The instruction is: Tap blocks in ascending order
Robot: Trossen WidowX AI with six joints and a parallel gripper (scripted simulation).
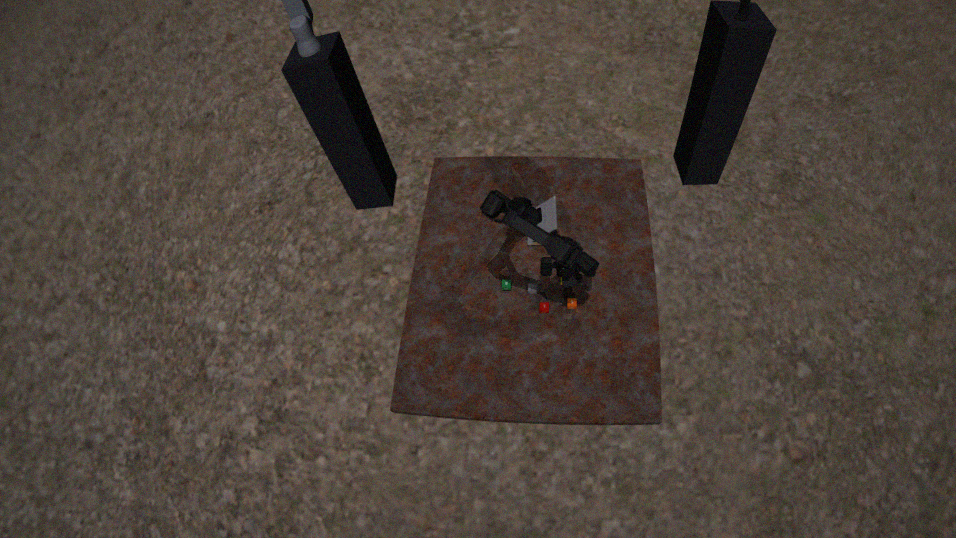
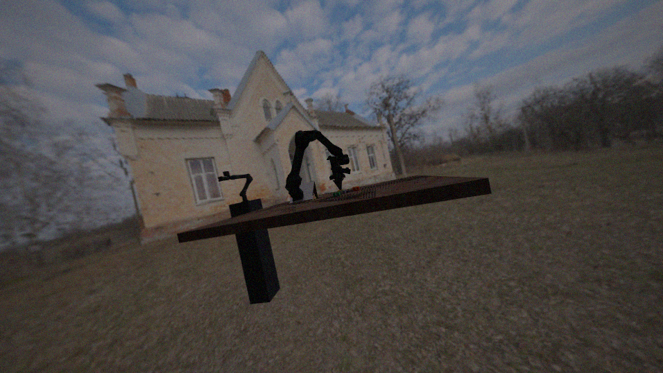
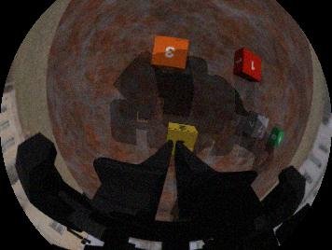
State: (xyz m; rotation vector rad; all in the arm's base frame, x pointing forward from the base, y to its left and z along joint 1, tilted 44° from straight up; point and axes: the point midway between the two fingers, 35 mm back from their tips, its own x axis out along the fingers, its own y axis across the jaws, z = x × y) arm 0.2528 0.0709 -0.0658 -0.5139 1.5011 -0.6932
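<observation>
The yellow block lies 1 cm to the right of my gripper tip and 1 cm below it. The rest, counted from my gripper tip: grey block: 3 cm ahead, 12 cm to the right, 1 cm below; orange block: 9 cm ahead, 1 cm to the left, 1 cm below; red block: 10 cm ahead, 9 cm to the right, 1 cm below.
</observation>
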